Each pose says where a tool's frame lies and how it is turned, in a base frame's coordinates. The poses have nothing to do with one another.
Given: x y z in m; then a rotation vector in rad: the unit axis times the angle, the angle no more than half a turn.
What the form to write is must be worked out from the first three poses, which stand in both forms.
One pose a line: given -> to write
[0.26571 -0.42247 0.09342 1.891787 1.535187 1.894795] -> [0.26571 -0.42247 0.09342 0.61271 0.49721 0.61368 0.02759]
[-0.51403 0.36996 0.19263 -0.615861 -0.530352 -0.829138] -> [-0.51403 0.36996 0.19263 -0.29092 -0.25053 -0.39167 0.83618]
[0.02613 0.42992 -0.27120 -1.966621 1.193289 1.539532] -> [0.02613 0.42992 -0.27120 -0.69813 0.42360 0.54652 0.18572]
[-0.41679 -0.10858 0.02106 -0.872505 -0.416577 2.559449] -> [-0.41679 -0.10858 0.02106 -0.31236 -0.14914 0.91631 0.20142]
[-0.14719 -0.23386 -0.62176 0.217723 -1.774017 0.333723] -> [-0.14719 -0.23386 -0.62176 0.09447 -0.76978 0.14481 0.61445]
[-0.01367 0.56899 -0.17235 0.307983 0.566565 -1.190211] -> [-0.01367 0.56899 -0.17235 0.14250 0.26214 -0.55070 0.77956]
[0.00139 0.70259 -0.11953 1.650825 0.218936 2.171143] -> [0.00139 0.70259 -0.11953 0.59097 0.07838 0.77724 0.20129]
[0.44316 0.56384 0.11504 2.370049 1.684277 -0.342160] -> [0.44316 0.56384 0.11504 0.80492 0.57202 -0.11620 0.10678]
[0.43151 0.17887 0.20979 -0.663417 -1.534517 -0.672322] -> [0.43151 0.17887 0.20979 -0.28862 -0.66759 -0.29249 0.62086]
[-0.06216 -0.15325 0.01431 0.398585 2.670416 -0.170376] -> [-0.06216 -0.15325 0.01431 0.14384 0.96369 -0.06148 0.21639]
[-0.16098 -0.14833 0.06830 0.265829 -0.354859 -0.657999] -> [-0.16098 -0.14833 0.06830 0.12946 -0.17281 -0.32044 0.92233]
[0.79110 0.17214 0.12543 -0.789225 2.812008 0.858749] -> [0.79110 0.17214 0.12543 -0.25894 0.92261 0.28175 0.04863]
